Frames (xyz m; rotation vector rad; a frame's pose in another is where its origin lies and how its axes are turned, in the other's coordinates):
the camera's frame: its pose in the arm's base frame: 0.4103 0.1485 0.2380 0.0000 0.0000 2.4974
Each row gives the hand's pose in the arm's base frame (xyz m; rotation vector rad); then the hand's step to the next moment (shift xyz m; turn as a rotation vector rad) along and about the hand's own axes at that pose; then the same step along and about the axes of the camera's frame.
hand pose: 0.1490 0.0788 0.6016 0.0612 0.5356 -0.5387
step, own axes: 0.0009 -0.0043 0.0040 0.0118 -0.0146 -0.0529
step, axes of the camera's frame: -0.0032 0.0037 0.0033 0.0141 0.0205 -0.0503
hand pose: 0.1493 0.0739 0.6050 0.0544 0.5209 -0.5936
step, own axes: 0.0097 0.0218 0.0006 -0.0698 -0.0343 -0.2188
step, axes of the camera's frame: -0.0074 -0.0218 -0.0063 0.1639 0.0598 -0.1532
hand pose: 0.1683 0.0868 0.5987 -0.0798 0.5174 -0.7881
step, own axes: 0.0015 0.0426 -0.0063 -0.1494 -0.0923 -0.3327
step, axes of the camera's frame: -0.0027 -0.0395 -0.0171 0.2916 0.1208 -0.2047
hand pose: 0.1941 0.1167 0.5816 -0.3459 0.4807 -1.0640
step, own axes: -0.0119 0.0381 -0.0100 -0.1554 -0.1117 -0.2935
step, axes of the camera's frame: 0.0017 -0.0328 -0.0247 0.2874 0.1198 -0.1608
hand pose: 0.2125 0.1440 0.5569 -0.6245 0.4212 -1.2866
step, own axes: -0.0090 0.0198 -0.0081 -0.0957 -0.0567 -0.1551
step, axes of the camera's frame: -0.0001 -0.0128 -0.0194 0.1612 0.0534 -0.0872
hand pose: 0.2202 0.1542 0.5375 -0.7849 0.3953 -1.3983
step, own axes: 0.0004 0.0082 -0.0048 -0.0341 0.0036 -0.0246
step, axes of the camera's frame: -0.0033 -0.0002 -0.0089 0.0316 -0.0096 -0.0263
